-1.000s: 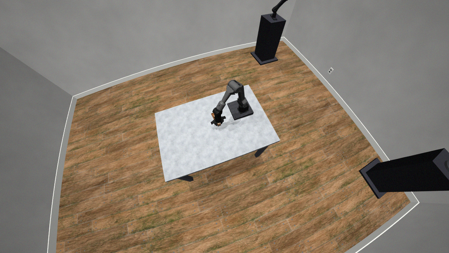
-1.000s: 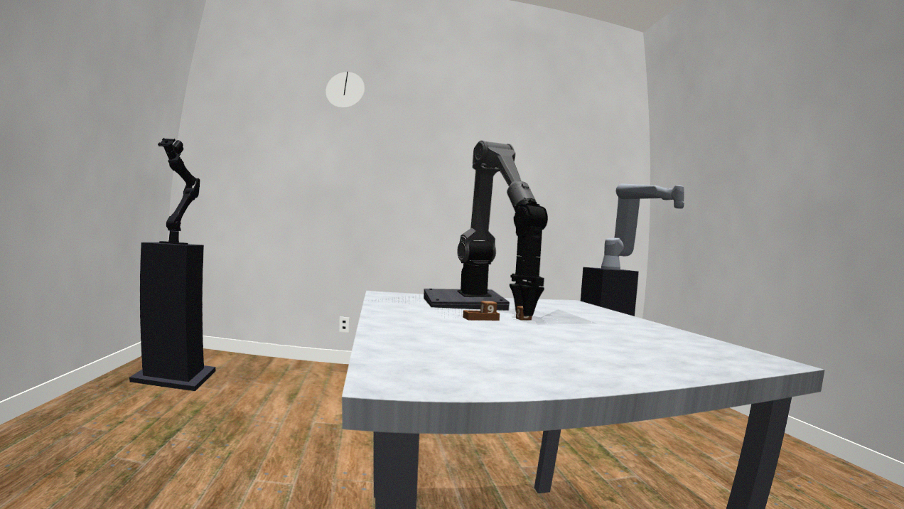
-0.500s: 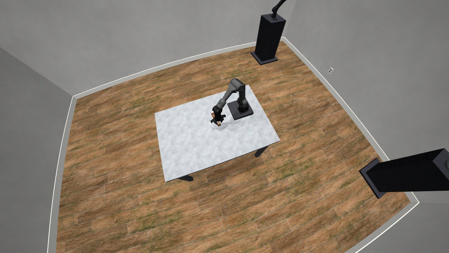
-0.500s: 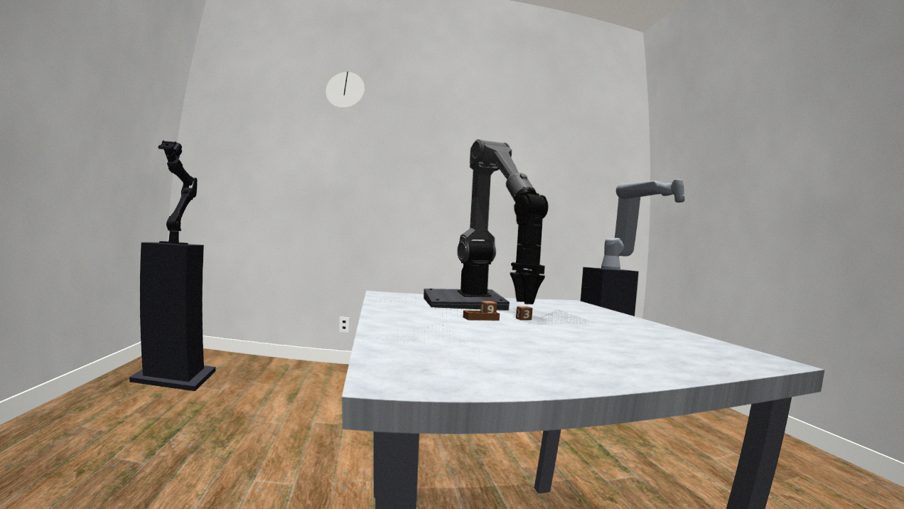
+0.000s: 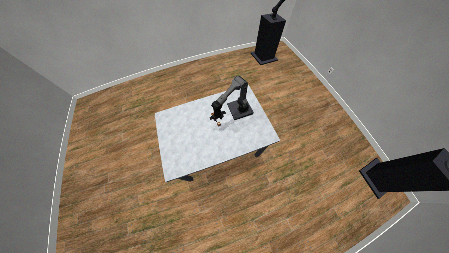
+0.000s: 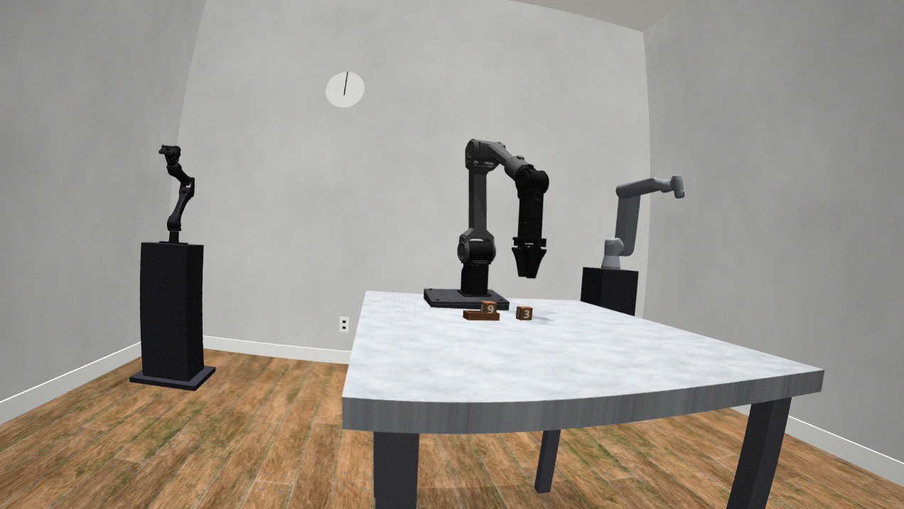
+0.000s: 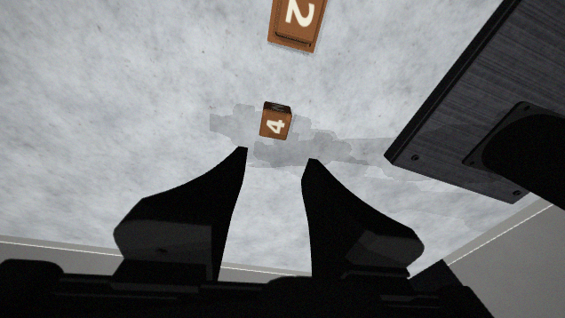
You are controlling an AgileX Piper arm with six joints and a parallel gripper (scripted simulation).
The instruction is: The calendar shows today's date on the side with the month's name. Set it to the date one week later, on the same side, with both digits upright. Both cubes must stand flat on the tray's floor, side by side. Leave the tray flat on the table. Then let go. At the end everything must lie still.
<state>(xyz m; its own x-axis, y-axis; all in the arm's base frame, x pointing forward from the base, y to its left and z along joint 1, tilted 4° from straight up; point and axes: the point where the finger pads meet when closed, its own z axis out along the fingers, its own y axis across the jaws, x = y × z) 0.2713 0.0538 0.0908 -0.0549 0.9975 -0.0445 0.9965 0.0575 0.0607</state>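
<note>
Right now the tray is 11 cm to the right of my hand, 10 cm below it and 1 cm ahead of it. Also, from my hand: brown cube (9 cm below).
</note>
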